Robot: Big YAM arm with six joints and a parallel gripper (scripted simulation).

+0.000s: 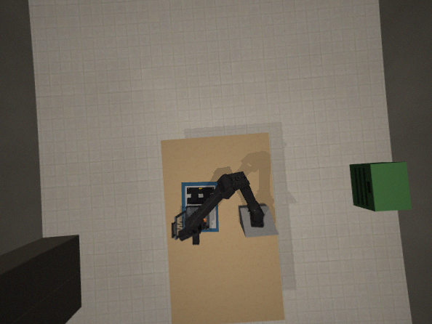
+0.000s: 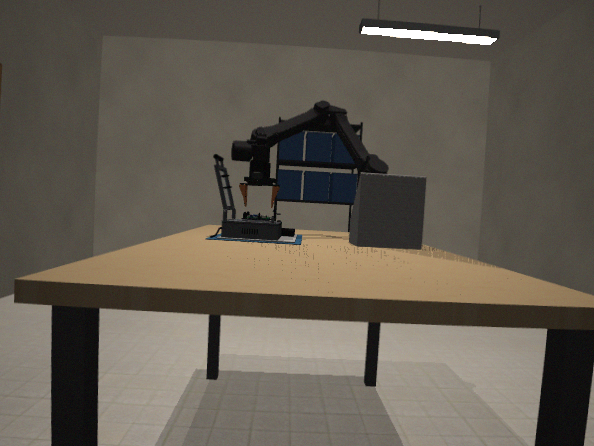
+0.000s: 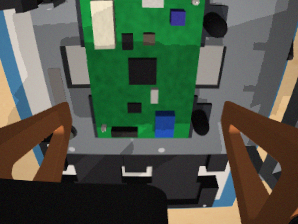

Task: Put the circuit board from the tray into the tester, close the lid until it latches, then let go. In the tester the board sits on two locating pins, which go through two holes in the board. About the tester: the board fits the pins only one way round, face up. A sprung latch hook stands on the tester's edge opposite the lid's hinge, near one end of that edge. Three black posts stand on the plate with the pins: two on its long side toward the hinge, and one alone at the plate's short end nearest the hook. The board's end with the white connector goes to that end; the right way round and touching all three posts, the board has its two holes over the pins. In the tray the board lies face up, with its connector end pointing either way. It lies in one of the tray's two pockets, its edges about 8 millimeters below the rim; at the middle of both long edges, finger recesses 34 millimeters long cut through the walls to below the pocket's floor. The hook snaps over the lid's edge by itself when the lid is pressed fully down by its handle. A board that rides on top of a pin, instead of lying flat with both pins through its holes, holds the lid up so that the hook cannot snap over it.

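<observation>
The green circuit board lies 4 cm below my hand and 1 cm to the left of it. Also, from my hand: black latch hook 7 cm behind, 6 cm to the left, 3 cm below; dark pin plate 4 cm below, 1 cm to the left; tester lid 12 cm ahead, 7 cm above, 1 cm to the left.
</observation>
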